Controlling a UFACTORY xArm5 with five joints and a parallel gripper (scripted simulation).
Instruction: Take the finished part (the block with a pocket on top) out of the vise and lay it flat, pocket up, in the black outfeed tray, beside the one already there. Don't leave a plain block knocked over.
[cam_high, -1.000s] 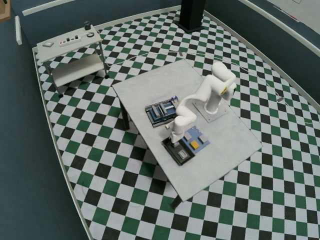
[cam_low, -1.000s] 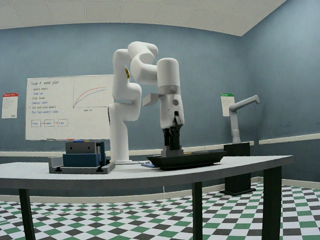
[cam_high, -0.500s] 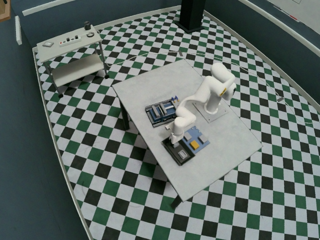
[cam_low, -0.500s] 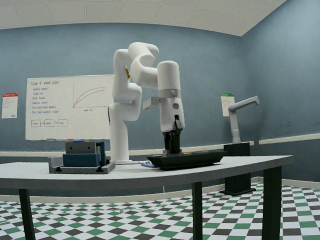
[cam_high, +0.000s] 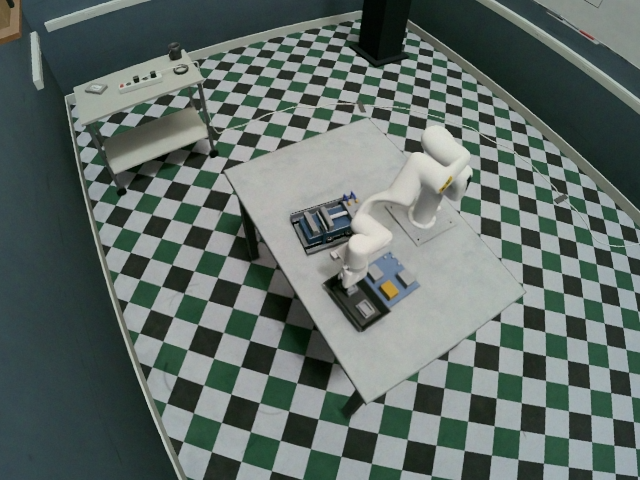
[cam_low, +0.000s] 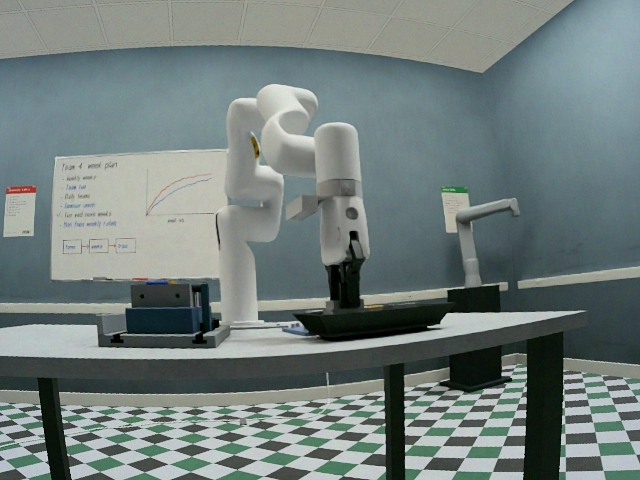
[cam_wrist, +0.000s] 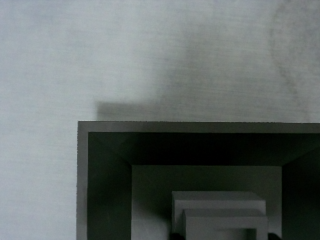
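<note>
My hand is 2 cm above the finished part.
</note>
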